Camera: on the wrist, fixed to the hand. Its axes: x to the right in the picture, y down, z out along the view.
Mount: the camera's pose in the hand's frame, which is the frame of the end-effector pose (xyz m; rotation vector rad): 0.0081 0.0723 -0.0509 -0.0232 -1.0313 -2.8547
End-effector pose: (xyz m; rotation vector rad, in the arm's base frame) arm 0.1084 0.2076 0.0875 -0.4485 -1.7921 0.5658
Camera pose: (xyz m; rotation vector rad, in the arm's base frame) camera 0.1562 0.2785 0.0636 -2.4565 1.2993 1.4485
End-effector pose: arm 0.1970 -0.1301 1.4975 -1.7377 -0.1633 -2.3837
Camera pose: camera 0.1627 -0.2115 1.4880 0.5475 1.2535 -0.1470
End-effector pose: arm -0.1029 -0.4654 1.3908 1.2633 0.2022 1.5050
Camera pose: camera -0.1849 -0.4620 1.4248 0.3614 0.7111 -1.5024
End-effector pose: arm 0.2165 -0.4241 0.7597 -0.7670 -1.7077 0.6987
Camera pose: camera 0.2746 -0.3693 0.7209 2.2828 -1.5970 -1.1770
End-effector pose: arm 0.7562 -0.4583 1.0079 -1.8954 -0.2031 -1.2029
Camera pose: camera 0.7656 -0.5425 0.9814 0.3212 2.1127 0.4222
